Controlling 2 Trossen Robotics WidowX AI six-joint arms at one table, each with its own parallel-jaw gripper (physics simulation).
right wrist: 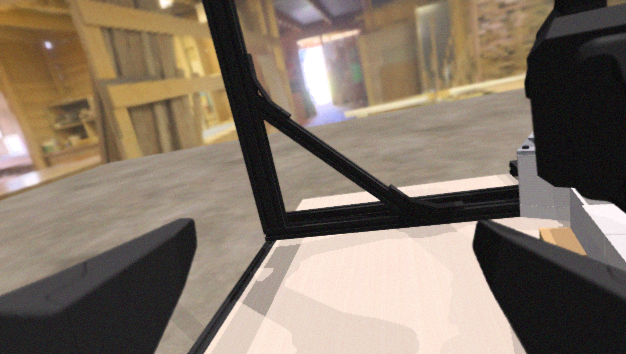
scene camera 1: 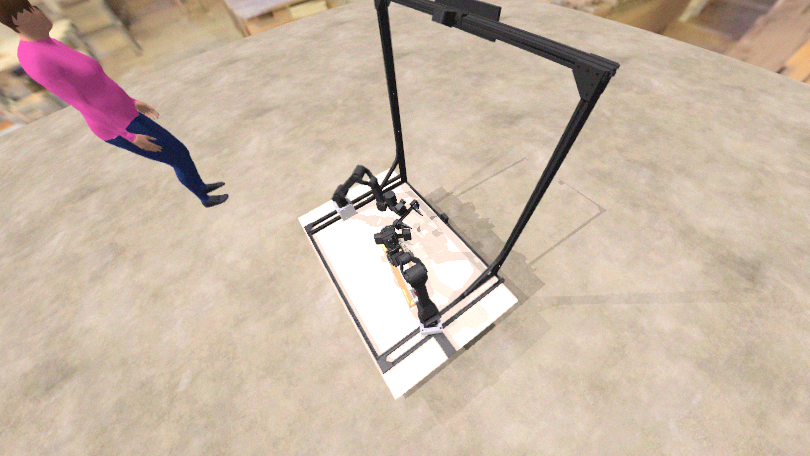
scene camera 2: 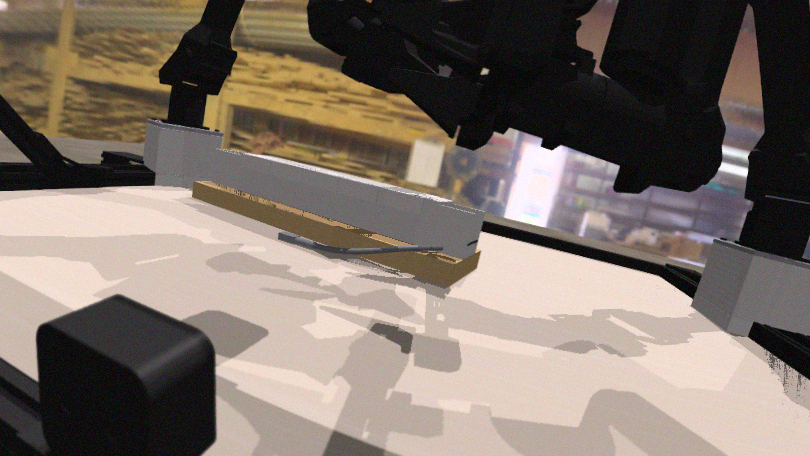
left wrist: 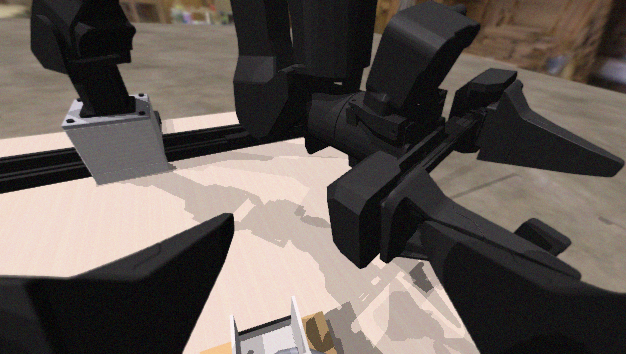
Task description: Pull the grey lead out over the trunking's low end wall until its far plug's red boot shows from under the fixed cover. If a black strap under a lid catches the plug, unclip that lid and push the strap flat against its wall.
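Frame: origin at the left arm's base, x left, y back, z up, level; millimetres.
Where they show: left gripper, between the fingertips: [scene camera 2: 476, 105] [left wrist: 329, 225]; right gripper, between the fingertips: [right wrist: 335, 232] [scene camera 1: 417, 222] [scene camera 2: 386, 48] [left wrist: 601, 217]; left arm's base, origin of its link: [scene camera 1: 429, 320] [scene camera 2: 184, 125]; right arm's base, origin of its link: [scene camera 1: 342, 202] [scene camera 2: 769, 252] [left wrist: 110, 107].
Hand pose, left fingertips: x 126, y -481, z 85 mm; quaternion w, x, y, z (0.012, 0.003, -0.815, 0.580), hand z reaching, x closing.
Things, the pixels of their top centre, and the offset from my left fingertips. "spot": a spot on its surface instead.
- grey trunking, a spot on its surface: [left wrist: 298, 325] spot: dx +9, dy +3, dz -111 mm
- dark strip, a spot on its surface: [left wrist: 265, 325] spot: dx +36, dy -8, dz -142 mm
- grey lead, a spot on its surface: [scene camera 2: 351, 249] spot: dx -73, dy +61, dz -169 mm
The grey trunking [scene camera 2: 345, 195] [left wrist: 298, 325] [right wrist: 607, 220] lies on a wooden board [scene camera 2: 255, 210] [scene camera 1: 403, 283] [right wrist: 562, 240]. Its open end shows at the bottom of the left wrist view, with a dark strip [left wrist: 265, 325] across between its walls. The grey lead [scene camera 2: 351, 249] runs in front of the board in scene camera 2. My left gripper is open above and short of the trunking end. My right gripper [right wrist: 335, 232] [left wrist: 601, 217] is open, off to the right of it in the left wrist view. Red boot, strap and lid clips cannot be made out.
The two arms are close together over the table in scene camera 1. A black gantry frame [scene camera 1: 395, 101] [right wrist: 250, 130] stands around the table. A black box [scene camera 2: 121, 373] is close to scene camera 2. A person [scene camera 1: 85, 84] stands on the floor at the left.
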